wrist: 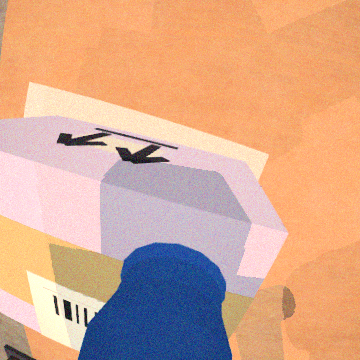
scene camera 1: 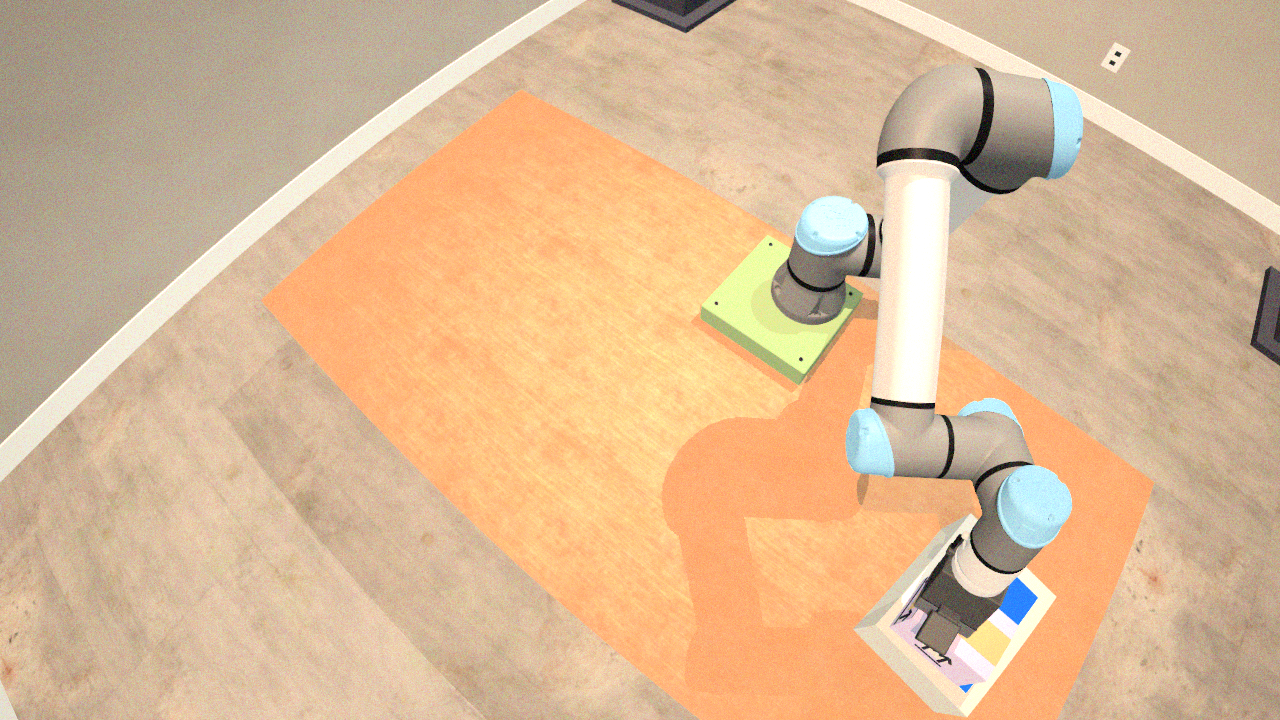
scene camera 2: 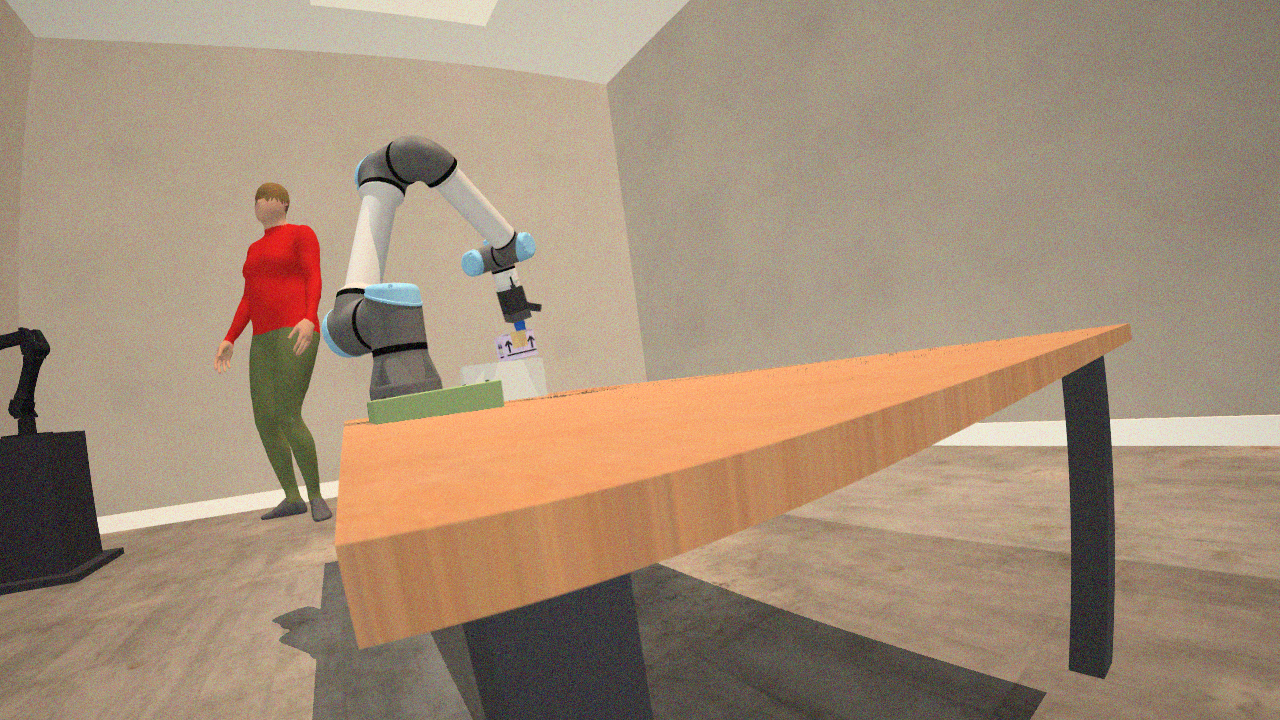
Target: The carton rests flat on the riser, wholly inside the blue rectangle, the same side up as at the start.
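Seen in the pictures: hand, its tool point: (wrist: 164,253) (scene camera 2: 522,333); arm's base, origin of its link: (scene camera 1: 807,293) (scene camera 2: 407,395).
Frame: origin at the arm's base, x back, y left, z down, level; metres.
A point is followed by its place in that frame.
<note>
A pale carton (scene camera 1: 989,642) @[x -0.415, y 0.566, z -0.165 m] (scene camera 2: 519,348) @[x -0.406, y 0.456, z -0.109 m] (wrist: 55,190) @[x -0.452, y 0.519, z -0.168 m] with a yellow band, a barcode label and black arrows stays right side up at the riser (scene camera 1: 908,671) @[x -0.485, y 0.535, z -0.020 m] (scene camera 2: 528,383) @[x -0.416, y 0.443, z 0.002 m] (wrist: 150,128) @[x -0.473, y 0.520, z -0.074 m], a pale block. In scene camera 2 the carton looks slightly tilted; whether its base touches the riser I cannot tell. Part of the blue rectangle (scene camera 1: 1020,600) @[x -0.295, y 0.615, z -0.075 m] shows beside the carton in scene camera 1. My suction gripper (scene camera 2: 520,324) (wrist: 174,255) has its blue cup pressed on the carton's top, near one edge, and holds it. The arm hides part of the carton in scene camera 1.
The riser stands near one end of the wooden table (scene camera 1: 501,358) @[x -0.489, y -0.391, z 0.046 m] (scene camera 2: 716,429) @[x -0.026, y -0.934, z 0.046 m]. The arm's green base plate (scene camera 1: 751,317) @[x -0.123, y -0.053, z -0.004 m] (scene camera 2: 435,402) @[x -0.035, y -0.149, z 0.021 m] is bolted farther along. A person in red (scene camera 2: 284,282) stands behind the table; a black arm on a pedestal (scene camera 2: 44,501) stands at the left.
</note>
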